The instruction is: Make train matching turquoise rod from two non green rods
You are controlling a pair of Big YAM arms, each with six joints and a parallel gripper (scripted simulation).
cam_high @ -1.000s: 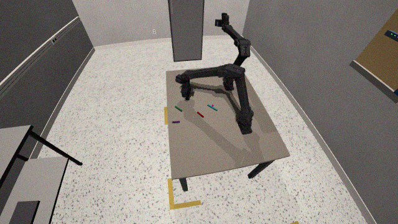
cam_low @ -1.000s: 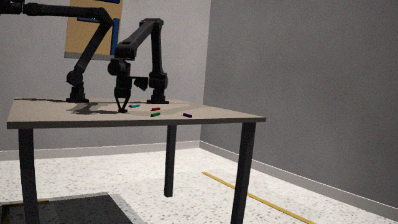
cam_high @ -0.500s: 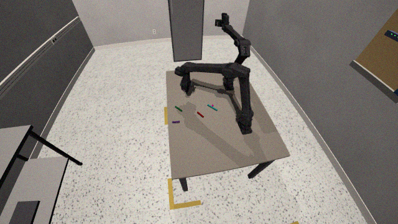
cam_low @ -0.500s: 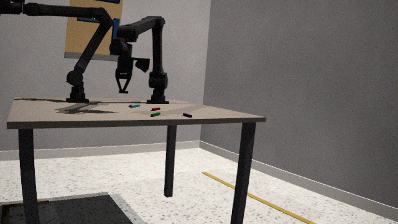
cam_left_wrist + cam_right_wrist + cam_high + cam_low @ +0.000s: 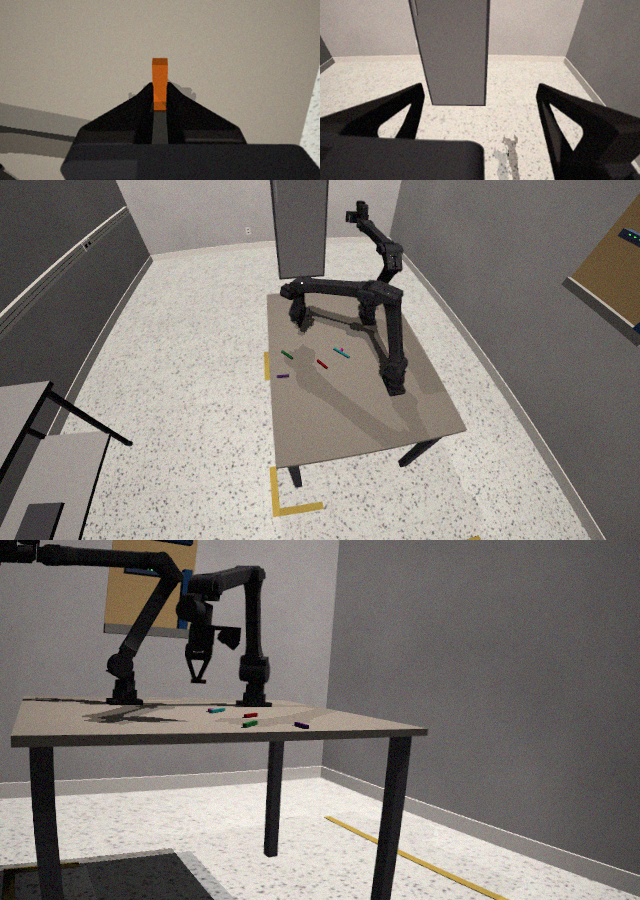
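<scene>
My left gripper is now 21 cm to the right of the red rod, 10 cm above it and 9 cm past it. From my left hand the other things lie so: small magenta rod 21 cm behind, 13 cm to the left, 10 cm below; then orange rod 1 cm to the left; then green rod 12 cm to the left, 10 cm below, 8 cm ahead.
</scene>
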